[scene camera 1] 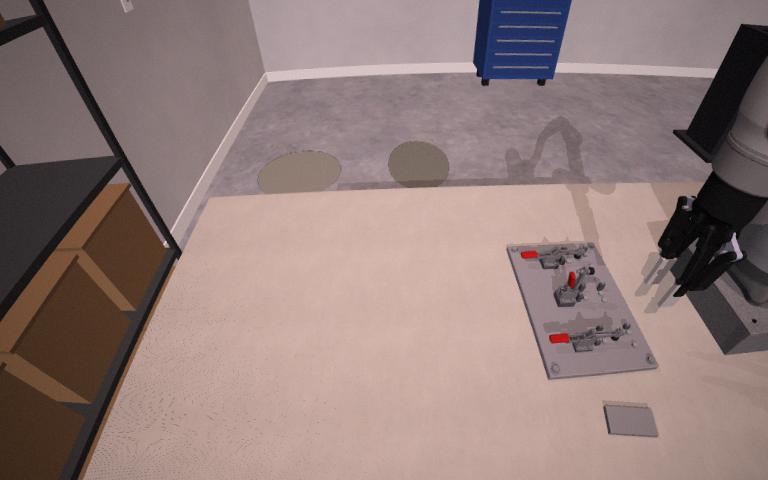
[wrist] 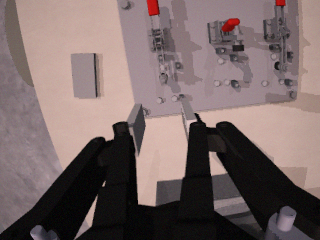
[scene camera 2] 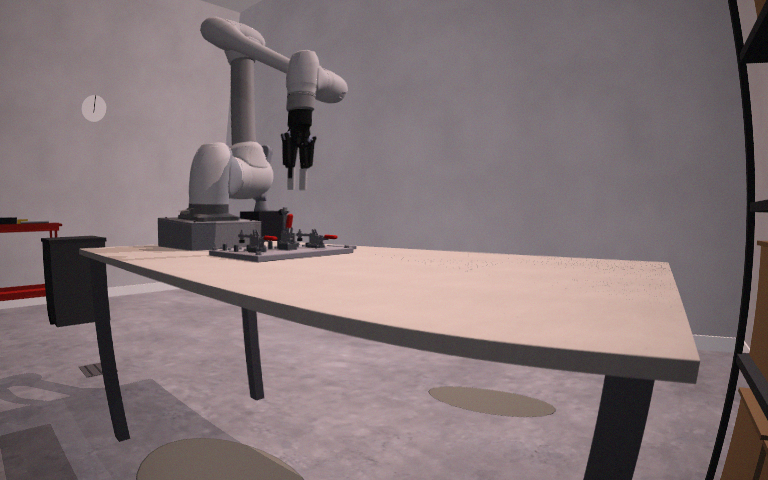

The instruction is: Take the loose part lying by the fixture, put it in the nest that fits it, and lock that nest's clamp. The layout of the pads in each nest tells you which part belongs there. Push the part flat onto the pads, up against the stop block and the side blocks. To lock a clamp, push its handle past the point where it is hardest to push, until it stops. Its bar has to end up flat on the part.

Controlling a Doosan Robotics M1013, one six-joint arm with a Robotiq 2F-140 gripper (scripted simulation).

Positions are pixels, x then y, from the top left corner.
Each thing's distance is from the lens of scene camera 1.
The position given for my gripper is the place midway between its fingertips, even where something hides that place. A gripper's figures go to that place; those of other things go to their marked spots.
my gripper (scene camera 1: 658, 293): 0.77 m
loose part (scene camera 1: 628, 421): 0.82 m
grey fixture plate (scene camera 1: 537, 285): 0.91 m
